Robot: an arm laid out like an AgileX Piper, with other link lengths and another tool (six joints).
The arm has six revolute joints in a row. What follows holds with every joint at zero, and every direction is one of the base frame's. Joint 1 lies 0.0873 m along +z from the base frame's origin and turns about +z. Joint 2 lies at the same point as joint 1 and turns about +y. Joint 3 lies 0.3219 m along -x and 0.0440 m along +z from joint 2 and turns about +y. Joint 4 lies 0.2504 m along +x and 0.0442 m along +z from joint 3 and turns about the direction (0.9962, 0, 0.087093). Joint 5 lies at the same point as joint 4 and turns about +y. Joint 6 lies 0.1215 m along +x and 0.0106 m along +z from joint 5 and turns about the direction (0.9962, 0, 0.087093). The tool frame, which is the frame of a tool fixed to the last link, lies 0.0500 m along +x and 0.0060 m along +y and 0.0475 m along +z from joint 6; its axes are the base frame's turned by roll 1.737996, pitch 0.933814 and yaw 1.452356 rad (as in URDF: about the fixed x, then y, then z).
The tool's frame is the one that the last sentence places.
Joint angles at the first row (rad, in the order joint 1, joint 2, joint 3, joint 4, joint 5, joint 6):
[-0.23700 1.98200 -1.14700 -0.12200 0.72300 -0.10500]
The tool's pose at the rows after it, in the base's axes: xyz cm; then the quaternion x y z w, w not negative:
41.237 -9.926 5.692 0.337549 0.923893 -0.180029 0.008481
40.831 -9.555 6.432 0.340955 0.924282 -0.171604 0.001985
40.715 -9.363 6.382 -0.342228 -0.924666 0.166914 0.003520
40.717 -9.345 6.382 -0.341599 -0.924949 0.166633 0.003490
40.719 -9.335 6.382 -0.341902 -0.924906 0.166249 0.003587
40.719 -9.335 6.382 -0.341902 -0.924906 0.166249 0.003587
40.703 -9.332 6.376 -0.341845 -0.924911 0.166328 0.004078
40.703 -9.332 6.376 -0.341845 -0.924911 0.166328 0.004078
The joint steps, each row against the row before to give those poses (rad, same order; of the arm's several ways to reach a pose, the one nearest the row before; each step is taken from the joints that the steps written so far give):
[-0.00001 -0.05099 -0.00001 0.00800 0.03900 -0.00701]
[0.00002 -0.02201 0.00003 0.02800 0.03098 -0.01198]
[-0.00001 0.00000 -0.00002 0.01500 0.00902 -0.00601]
[-0.00001 0.00000 -0.00001 0.00100 0.00001 -0.00201]
[0.00001 -0.00001 0.00003 0.00100 -0.00002 0.00001]
[0.00000 0.00000 0.00000 0.00000 0.00000 0.00000]
[0.00001 0.00002 -0.00003 0.00000 0.00101 0.00001]
[0.00000 0.00000 0.00000 0.00000 0.00000 0.00000]

